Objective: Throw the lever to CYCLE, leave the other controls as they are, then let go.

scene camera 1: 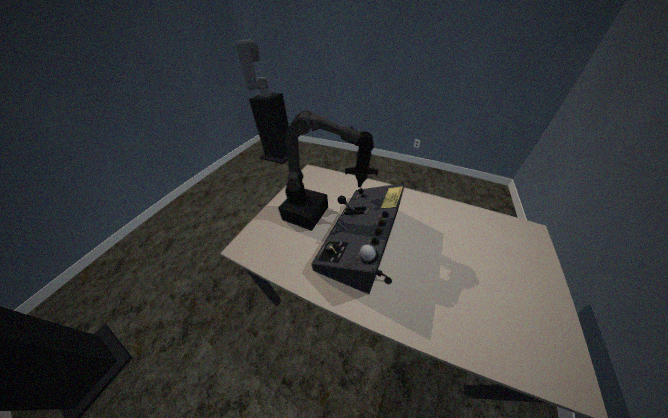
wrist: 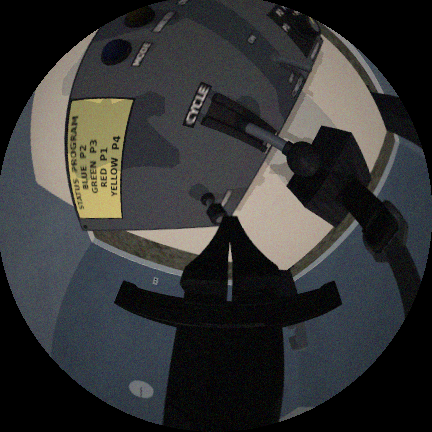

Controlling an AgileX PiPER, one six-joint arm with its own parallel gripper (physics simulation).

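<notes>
The lever [scene camera 1: 342,200] [wrist: 303,158] has a grey shaft and a black ball knob. It leans toward the robot's base, at the end of its slot away from the CYCLE label [wrist: 197,105]. My gripper [scene camera 1: 360,185] [wrist: 229,223] is shut, with its tips together and holding nothing. It points down over the far end of the dark control panel [scene camera 1: 362,237] [wrist: 170,200], apart from the lever. The tips are near a small black knob [scene camera 1: 361,192] [wrist: 215,212]; in the wrist view they appear right beside it, and the exact gap is hard to judge.
A yellow status card [scene camera 1: 391,198] [wrist: 102,160], several round buttons, a toggle [wrist: 292,62], a selector [scene camera 1: 331,248] and a white dome [scene camera 1: 368,253] are on the panel. A crank [scene camera 1: 387,280] sticks out from its side. The robot's base [scene camera 1: 303,209] stands on the table [scene camera 1: 505,290] beside the panel.
</notes>
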